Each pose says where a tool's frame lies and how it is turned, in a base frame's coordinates. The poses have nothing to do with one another.
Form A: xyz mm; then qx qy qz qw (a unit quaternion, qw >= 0).
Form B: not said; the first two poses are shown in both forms.
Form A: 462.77, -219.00, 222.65, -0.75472, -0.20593, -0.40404, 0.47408
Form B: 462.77, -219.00, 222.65, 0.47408, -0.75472, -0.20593, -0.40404
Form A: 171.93, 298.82, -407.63, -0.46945, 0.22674, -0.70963, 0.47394
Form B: 171.93, 298.82, -407.63, 0.47394, -0.46945, 0.22674, -0.70963
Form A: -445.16, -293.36, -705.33, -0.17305, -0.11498, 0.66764, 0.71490
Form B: -445.16, -293.36, -705.33, 0.71490, -0.17305, -0.11498, 0.66764
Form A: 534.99, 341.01, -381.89, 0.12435, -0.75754, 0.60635, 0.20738
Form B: 534.99, 341.01, -381.89, 0.20738, 0.12435, -0.75754, 0.60635
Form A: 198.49, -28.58, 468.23, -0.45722, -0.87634, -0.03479, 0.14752
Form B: 198.49, -28.58, 468.23, 0.14752, -0.45722, -0.87634, -0.03479
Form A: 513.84, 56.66, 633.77, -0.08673, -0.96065, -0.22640, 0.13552
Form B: 513.84, 56.66, 633.77, 0.13552, -0.08673, -0.96065, -0.22640
